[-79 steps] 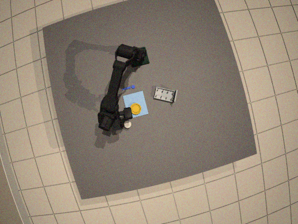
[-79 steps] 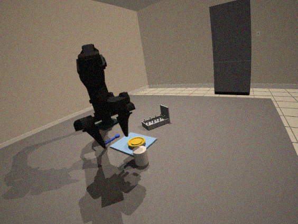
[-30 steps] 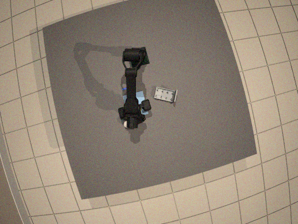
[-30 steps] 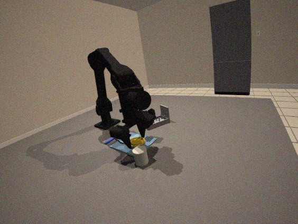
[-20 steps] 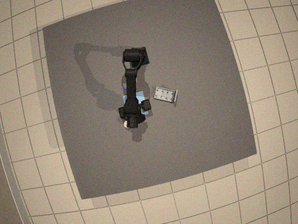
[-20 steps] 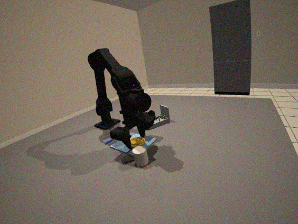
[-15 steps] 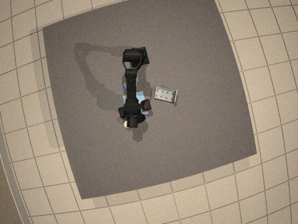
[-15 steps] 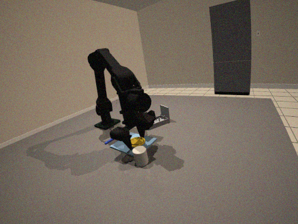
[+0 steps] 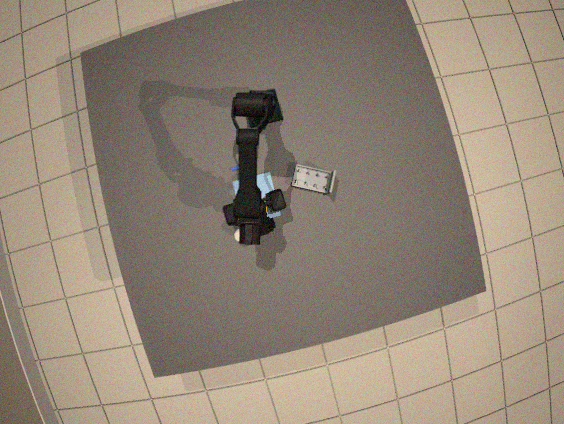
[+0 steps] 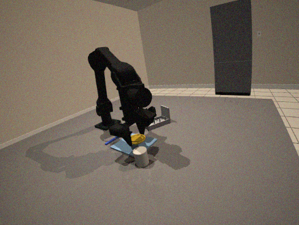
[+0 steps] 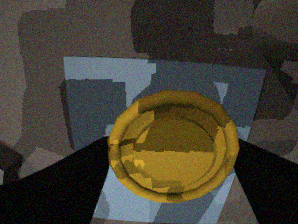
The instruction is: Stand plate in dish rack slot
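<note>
Right now the light blue mat is 30 mm behind my gripper tip and 20 mm below it. From my gripper tip the other things lie so: yellow plate (10 mm above); then blue spoon (140 mm behind, 30 mm to the right, 20 mm below); then cup (90 mm ahead, 50 mm to the right).
</note>
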